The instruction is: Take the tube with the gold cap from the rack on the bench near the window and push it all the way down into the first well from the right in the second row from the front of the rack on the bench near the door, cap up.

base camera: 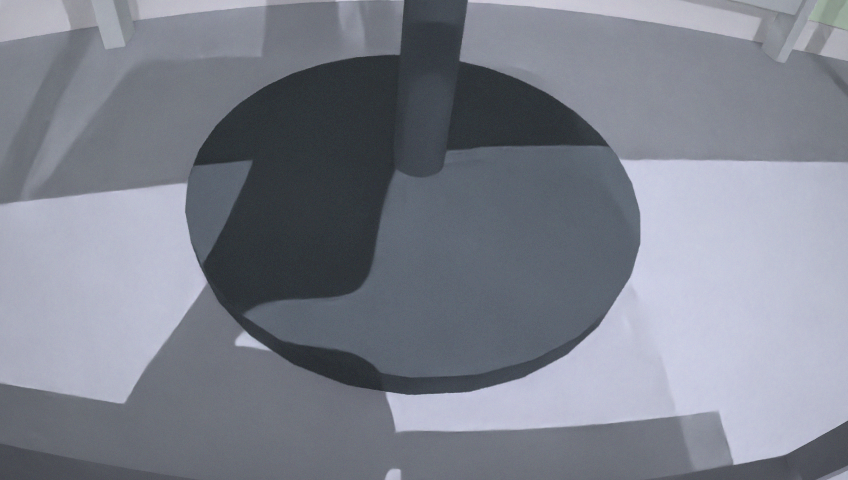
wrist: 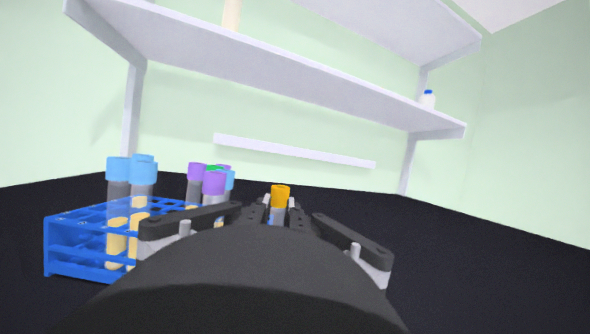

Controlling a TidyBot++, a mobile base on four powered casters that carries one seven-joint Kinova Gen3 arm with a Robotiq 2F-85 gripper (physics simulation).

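In the wrist view my gripper is shut on the tube with the gold cap. The tube is upright, cap up, with the cap above the fingertips; its lower part is hidden behind the gripper. A blue rack is on the black bench top at the left. Its right part is hidden behind the gripper, so I cannot tell which well is below or beside the held tube. A bit of blue shows beside the held tube between the fingers. The base camera view does not show the tube, racks or gripper.
Tubes with light blue caps, purple caps and a green cap stand at the rack. A shelf spans above the bench, with a white blue-capped bottle. A round dark base with a post stands on the floor.
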